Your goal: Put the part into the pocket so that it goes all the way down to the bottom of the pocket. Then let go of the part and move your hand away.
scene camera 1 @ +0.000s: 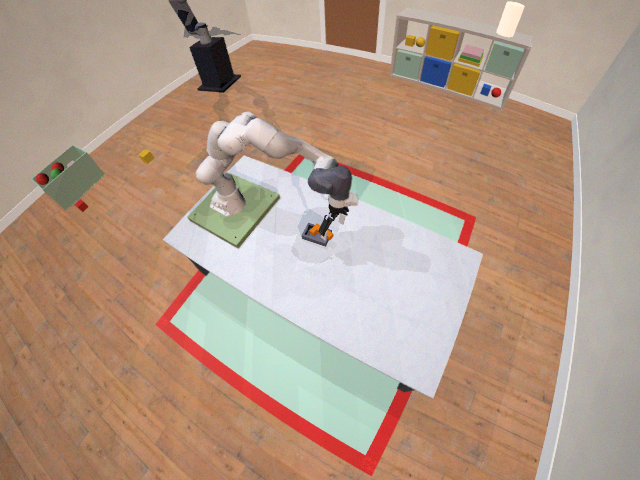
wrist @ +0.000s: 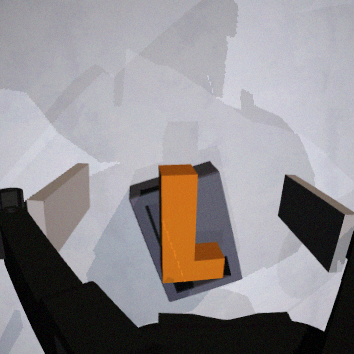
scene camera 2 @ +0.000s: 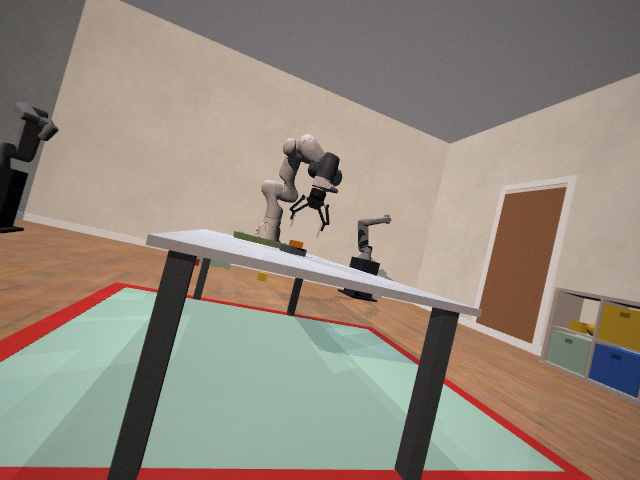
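The part, an orange L-shaped block (scene camera 1: 314,229) (scene camera 2: 296,243) (wrist: 179,225), lies on top of the dark grey pocket block (scene camera 1: 312,239) (scene camera 2: 293,251) (wrist: 220,210). It stands proud of the rim and is turned relative to the pocket block's sides. In the wrist view its long bar reaches over the far rim, and dark strips of the pocket opening show beside the long bar and below the short leg. Most of the pocket is hidden under the part. My gripper (scene camera 1: 331,227) (scene camera 2: 305,229) (wrist: 187,190) is wide open and empty above the part, with one finger off to each side.
The white table (scene camera 1: 361,304) (scene camera 2: 248,259) carries the pocket block. The green base plate (scene camera 1: 253,222) (scene camera 2: 253,238) under my arm's base is beside the block. Shadows of the arm fall on the table top.
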